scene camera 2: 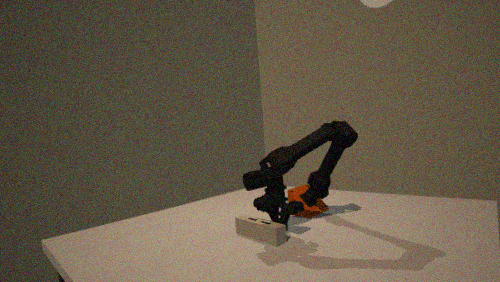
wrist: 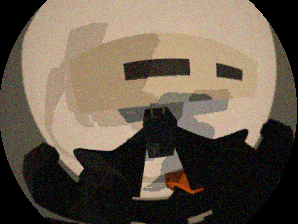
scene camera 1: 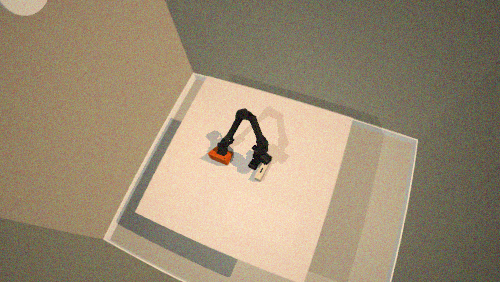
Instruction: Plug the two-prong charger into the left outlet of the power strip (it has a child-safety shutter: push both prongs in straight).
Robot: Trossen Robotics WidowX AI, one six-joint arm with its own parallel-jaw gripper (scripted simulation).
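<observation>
A black two-prong charger [wrist: 159, 125] is held by my gripper [scene camera 2: 280, 228] [wrist: 158, 128].
</observation>
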